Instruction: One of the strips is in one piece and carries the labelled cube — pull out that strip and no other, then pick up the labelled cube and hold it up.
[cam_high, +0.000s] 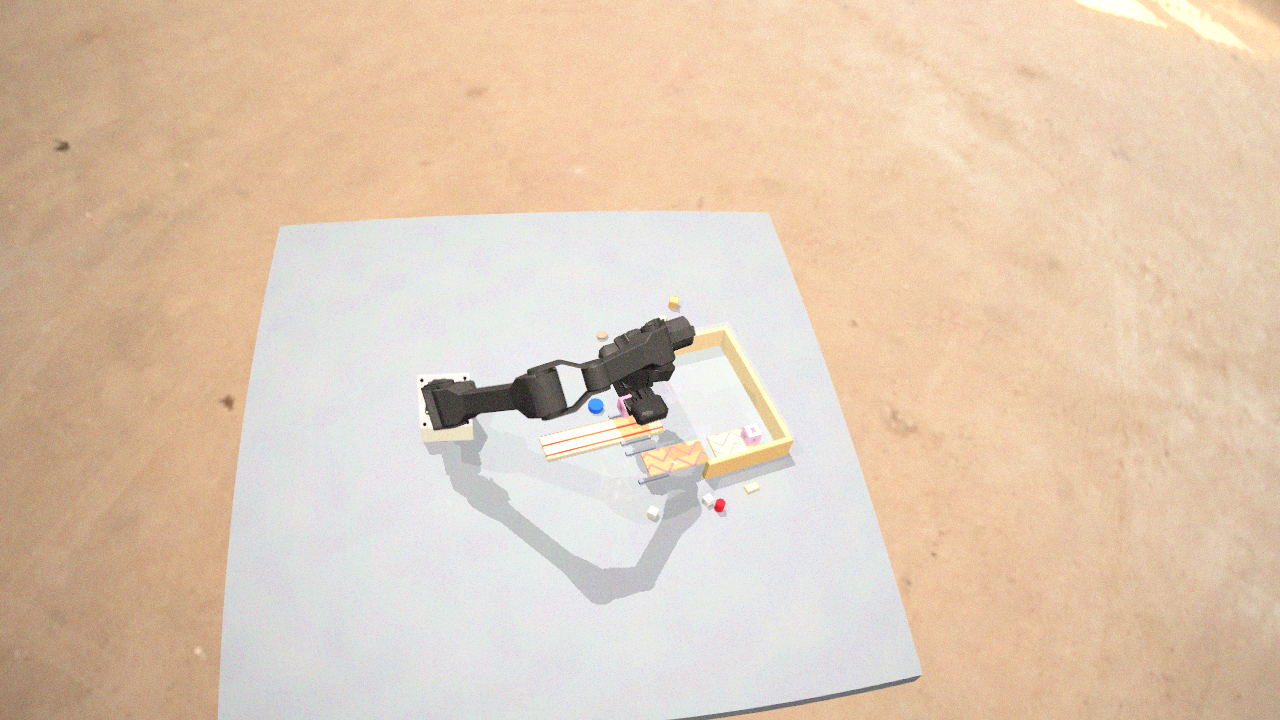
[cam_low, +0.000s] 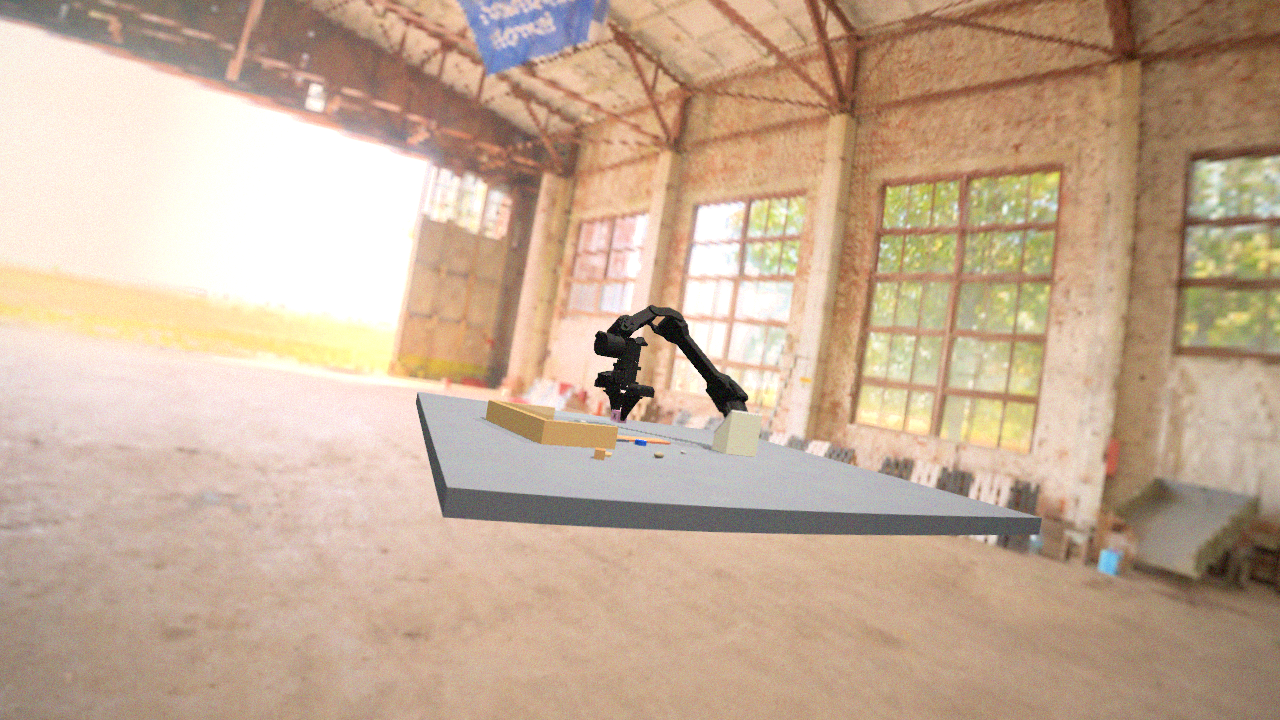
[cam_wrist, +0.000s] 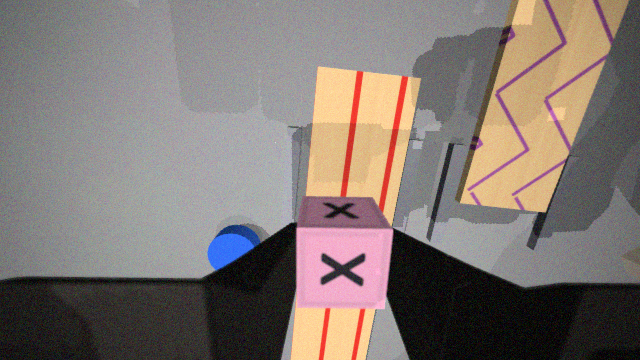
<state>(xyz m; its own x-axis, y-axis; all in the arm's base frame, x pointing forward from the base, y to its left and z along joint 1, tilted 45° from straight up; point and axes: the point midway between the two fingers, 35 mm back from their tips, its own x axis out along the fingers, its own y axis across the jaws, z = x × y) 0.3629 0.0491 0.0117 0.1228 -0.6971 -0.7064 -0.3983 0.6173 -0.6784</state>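
My gripper tip is now 60 mm past the blue disc, 50 mm above it and 40 mm to the right of it. Also, from my gripper tip: red cylinder 200 mm to the right, 180 mm ahead, 40 mm below; then orange cube 340 mm to the left, 120 mm ahead, 40 mm below; then zigzag strip 100 mm ahead, 80 mm to the right, 50 mm below.
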